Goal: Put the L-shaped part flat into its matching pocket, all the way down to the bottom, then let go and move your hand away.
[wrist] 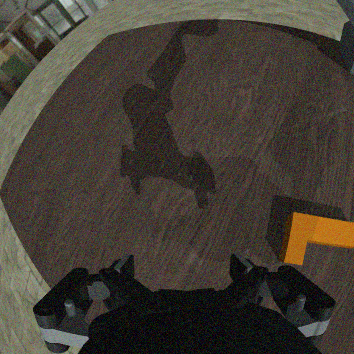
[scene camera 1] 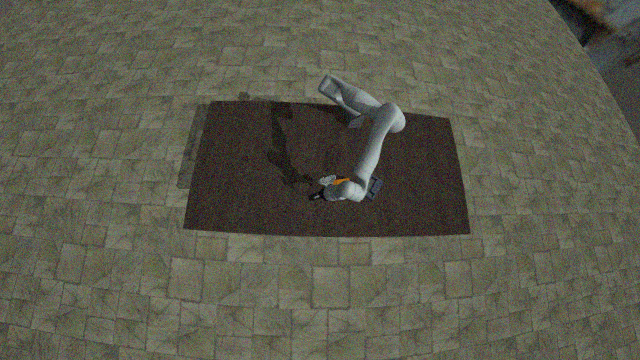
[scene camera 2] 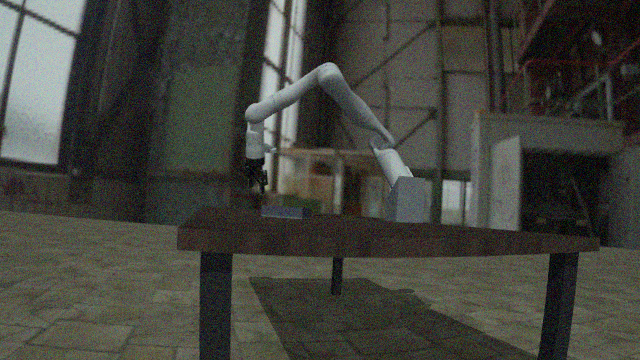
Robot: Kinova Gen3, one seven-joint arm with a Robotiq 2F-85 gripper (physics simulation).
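Where they show: gripper, fingertip midpoint: (wrist: 182, 265) (scene camera 1: 316, 193) (scene camera 2: 256, 190); arm's base, origin of the base link: (scene camera 2: 404, 188).
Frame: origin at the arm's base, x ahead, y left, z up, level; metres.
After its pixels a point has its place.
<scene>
The orange L-shaped part (scene camera 1: 341, 181) {y -0.050, x 0.452, z -0.099 m} (wrist: 320, 231) {y -0.067, x 0.459, z -0.099 m} lies on the table, partly covered by the arm in scene camera 1 and cut off by the right edge in the wrist view. It does not show in scene camera 2. The grey-blue block with the pocket (scene camera 1: 375, 187) {y 0.159, x 0.464, z -0.093 m} (scene camera 2: 285, 212) {y 0.185, x 0.470, z -0.111 m} is on the table to the part's right in scene camera 1, partly hidden by the arm. My gripper (scene camera 2: 256, 189) {y -0.189, x 0.557, z -0.038 m} (wrist: 182, 265) {y -0.189, x 0.557, z -0.038 m} is open and empty, pointing down above the table. In the wrist view the part is to the right of and beyond the right fingertip. In scene camera 1 the wrist hides most of the gripper.
The dark brown table (scene camera 1: 425, 200) {y 0.523, x 0.499, z -0.129 m} (scene camera 2: 400, 241) {y 0.845, x 0.347, z -0.134 m} (wrist: 75, 175) {y -0.494, x 0.564, z -0.129 m} carries the arm's grey base block (scene camera 2: 409, 200) {y 0.043, x -0.005, z -0.045 m}, to the right in scene camera 2. The arm reaches over the pocket block in scene camera 1. The arm's shadow falls across the table. A tiled floor (scene camera 1: 150, 310) surrounds the table.
</scene>
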